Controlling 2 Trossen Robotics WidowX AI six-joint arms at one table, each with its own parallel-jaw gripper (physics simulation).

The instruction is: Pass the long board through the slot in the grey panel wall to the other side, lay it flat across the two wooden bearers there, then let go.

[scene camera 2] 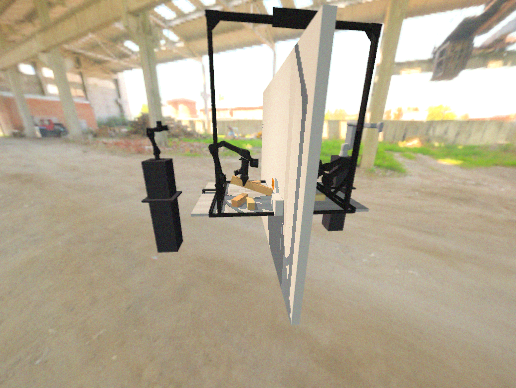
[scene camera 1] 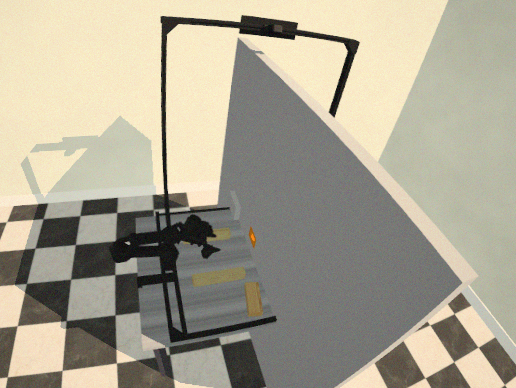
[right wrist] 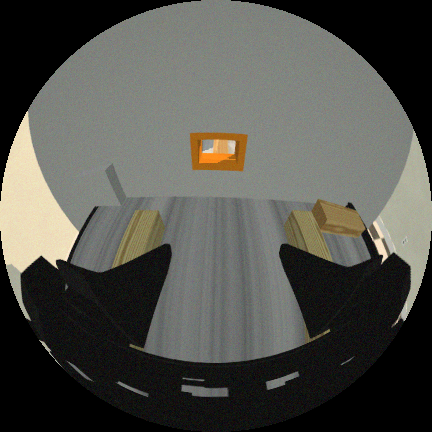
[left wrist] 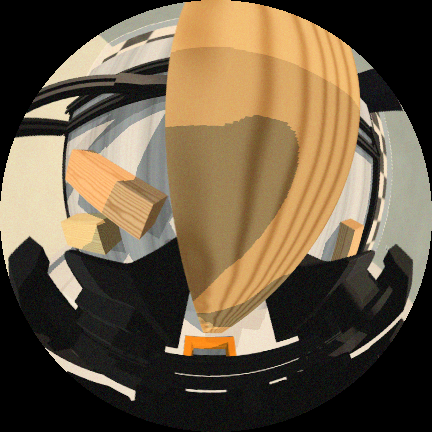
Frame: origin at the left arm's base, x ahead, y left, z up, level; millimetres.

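Seen in the pictures: left gripper, fingertip midpoint: (scene camera 2: 243, 185); right gripper, fingertip midpoint: (scene camera 1: 218, 243) (right wrist: 227, 250); right arm's base at its link origin: (scene camera 2: 326, 191) (scene camera 1: 168, 265).
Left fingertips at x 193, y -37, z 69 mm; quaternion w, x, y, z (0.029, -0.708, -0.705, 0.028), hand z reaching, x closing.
Offsets run from my left fingertips to a thing's top centre. "spot": to the spot under its first point.
The long board (scene camera 2: 258, 187) (left wrist: 225, 150) is in my left gripper (scene camera 2: 243, 181) (left wrist: 224, 232), which is shut on it above the table. It slopes down toward the grey panel wall (scene camera 1: 325, 200) (scene camera 2: 280, 125) (right wrist: 215, 75). Its far end is near the orange-framed slot {spot: 10 mm down, 280 mm ahead, 25 mm right} (scene camera 1: 252, 237) (left wrist: 209, 340) (right wrist: 218, 136); through the slot, the right wrist view shows the board's wood {spot: 13 mm down, 185 mm ahead, 0 mm left} (right wrist: 220, 146). My right gripper (scene camera 1: 216, 242) (right wrist: 227, 250) is open and empty on the other side, above and between two parallel wooden bearers, one {44 mm down, 502 mm ahead, 120 mm right} (scene camera 1: 220, 234) (right wrist: 140, 235) partly hidden by the arm, the other {44 mm down, 492 mm ahead, 144 mm left} (scene camera 1: 218, 276) (right wrist: 307, 232).
A wooden block {50 mm down, 363 mm ahead, 291 mm left} (scene camera 1: 253, 299) (right wrist: 342, 220) lies beside one bearer near the wall. On the board's side lie an orange-brown block {38 mm down, 30 mm back, 151 mm right} (scene camera 2: 239, 200) (left wrist: 120, 195), a yellowish block {38 mm down, 43 mm ahead, 221 mm right} (scene camera 2: 251, 203) (left wrist: 82, 232) and another block {44 mm down, 92 mm ahead, 286 mm left} (left wrist: 348, 235). A black frame (scene camera 1: 165, 125) (scene camera 2: 213, 90) stands around the table.
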